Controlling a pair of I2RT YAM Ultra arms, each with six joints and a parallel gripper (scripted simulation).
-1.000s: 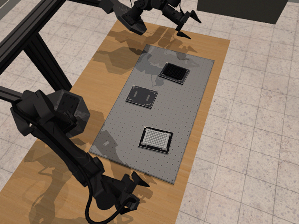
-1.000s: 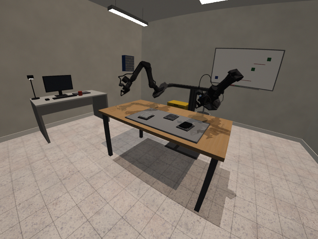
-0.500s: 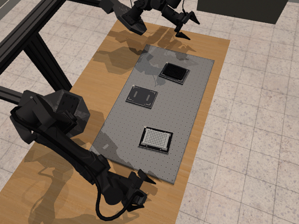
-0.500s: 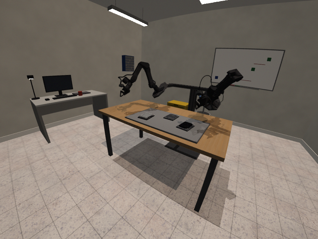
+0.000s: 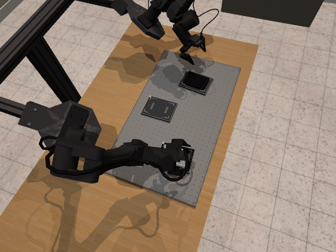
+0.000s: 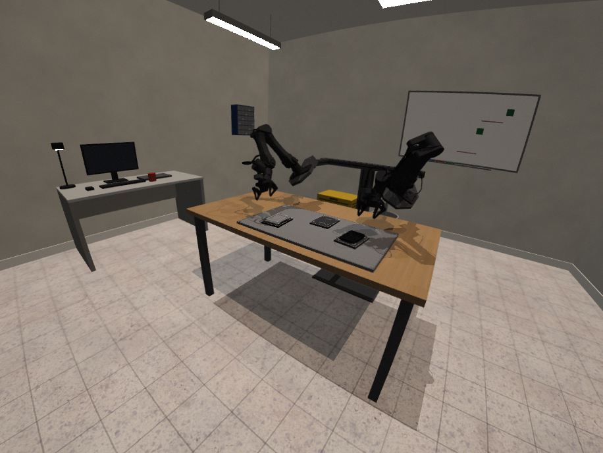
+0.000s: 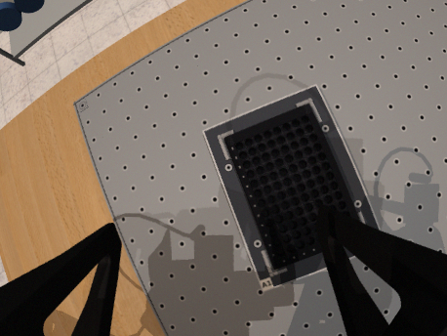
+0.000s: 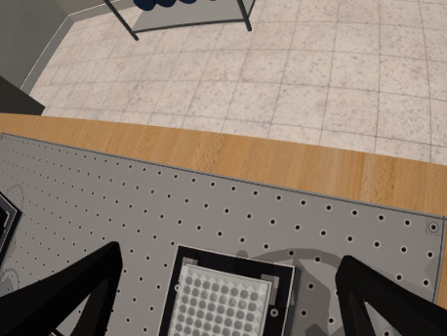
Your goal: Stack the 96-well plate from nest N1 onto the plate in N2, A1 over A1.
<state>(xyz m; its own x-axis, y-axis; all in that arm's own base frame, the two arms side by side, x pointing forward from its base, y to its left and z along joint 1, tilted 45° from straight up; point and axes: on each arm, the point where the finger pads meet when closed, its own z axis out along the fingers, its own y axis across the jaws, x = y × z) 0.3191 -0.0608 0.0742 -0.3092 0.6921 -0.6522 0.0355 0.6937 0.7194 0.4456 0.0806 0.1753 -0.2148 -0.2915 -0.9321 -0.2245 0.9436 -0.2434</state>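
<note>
The black 96-well plate lies 10 mm ahead of my left hand, 50 mm to the right of it and 130 mm below it. Also, from my left hand: white 96-well plate 80 mm ahead, 510 mm to the right, 130 mm below.
</note>
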